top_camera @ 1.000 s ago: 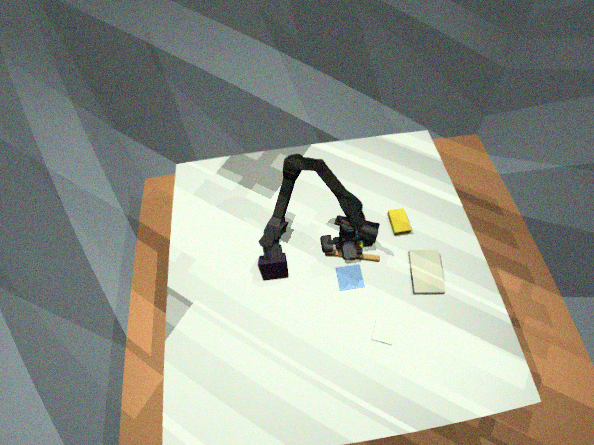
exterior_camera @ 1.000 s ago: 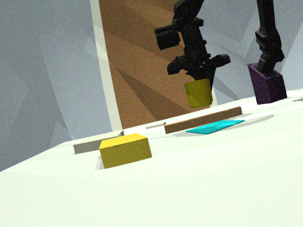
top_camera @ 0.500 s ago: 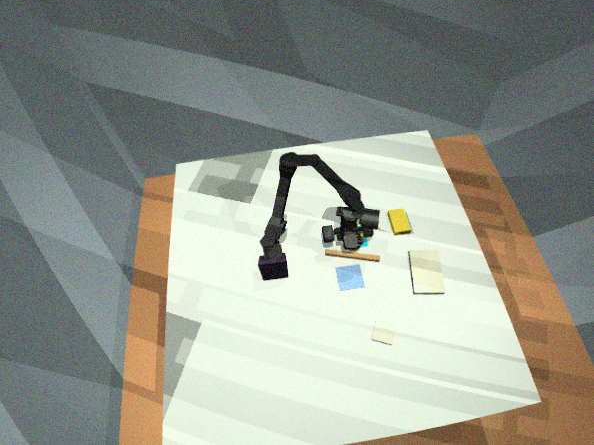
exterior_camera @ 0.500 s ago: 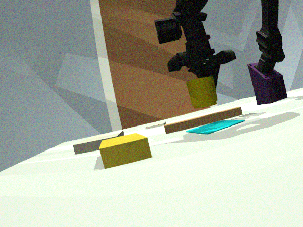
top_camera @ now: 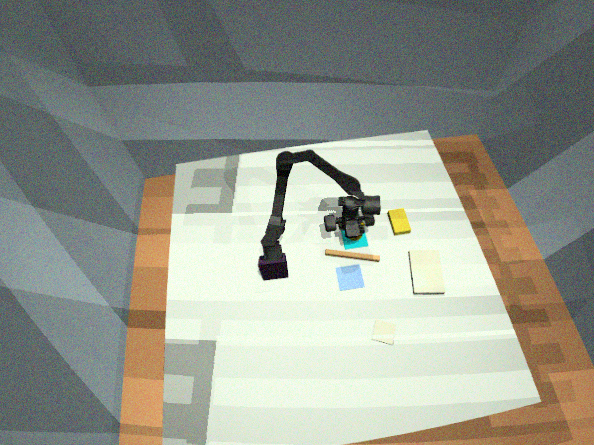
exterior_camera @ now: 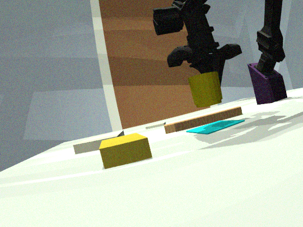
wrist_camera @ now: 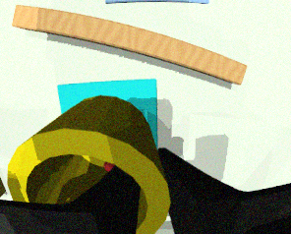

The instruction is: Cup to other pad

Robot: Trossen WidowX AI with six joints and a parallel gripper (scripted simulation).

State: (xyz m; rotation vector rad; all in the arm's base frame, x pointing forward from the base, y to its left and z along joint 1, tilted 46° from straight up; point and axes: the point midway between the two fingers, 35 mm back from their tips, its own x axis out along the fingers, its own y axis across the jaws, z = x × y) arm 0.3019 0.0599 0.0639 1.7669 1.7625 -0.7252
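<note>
My gripper tip is now 40 mm short of the cyan pad, 10 mm to the right of it and 90 mm above it. From my gripper tip the other things lie so: red marble (30 mm ahead, 20 mm to the left, 20 mm below); wooden bar (10 mm ahead, 70 mm to the right, 80 mm below); yellow cup (20 mm ahead).
</note>
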